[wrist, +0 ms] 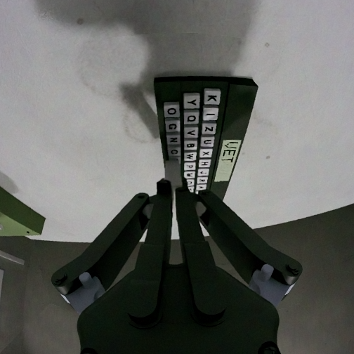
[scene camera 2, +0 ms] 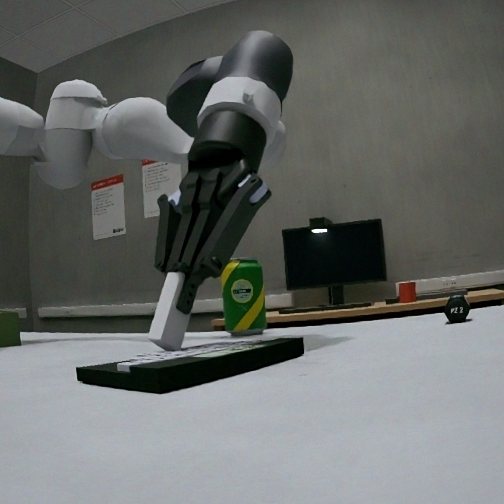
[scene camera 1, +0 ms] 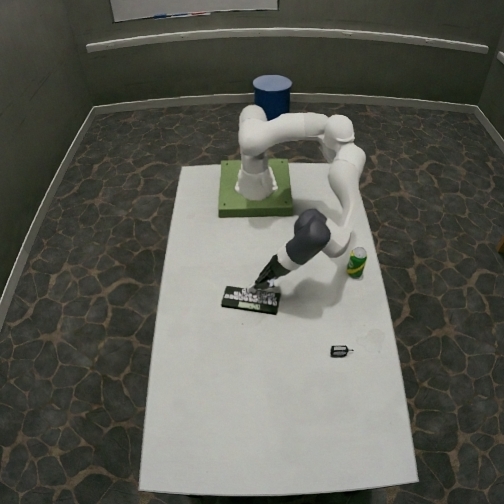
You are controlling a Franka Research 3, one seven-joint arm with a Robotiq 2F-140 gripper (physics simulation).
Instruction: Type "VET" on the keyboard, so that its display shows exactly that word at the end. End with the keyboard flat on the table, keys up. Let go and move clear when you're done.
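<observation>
A black keyboard [scene camera 1: 232, 304] [scene camera 2: 210, 371] [wrist: 240, 107] with white letter keys lies flat on the white table, keys up. In the wrist view its display [wrist: 228, 161] reads "VET". My gripper [scene camera 1: 252, 287] [scene camera 2: 167, 346] [wrist: 172, 170] is shut, with nothing between its fingers. It is tilted, and its pale fingertips are down at the keys of the row farthest from the display, just past the C key [wrist: 172, 151]. Whether they touch a key cannot be told for sure. The fingers hide the key under them and the end of that row.
A green and yellow can [scene camera 1: 356, 263] [scene camera 2: 243, 297] stands near the table's right edge in scene camera 1. A small black object [scene camera 1: 339, 351] [scene camera 2: 457, 309] lies on the table [scene camera 1: 270, 425] farther from the arm's green base [scene camera 1: 230, 200] [wrist: 17, 215].
</observation>
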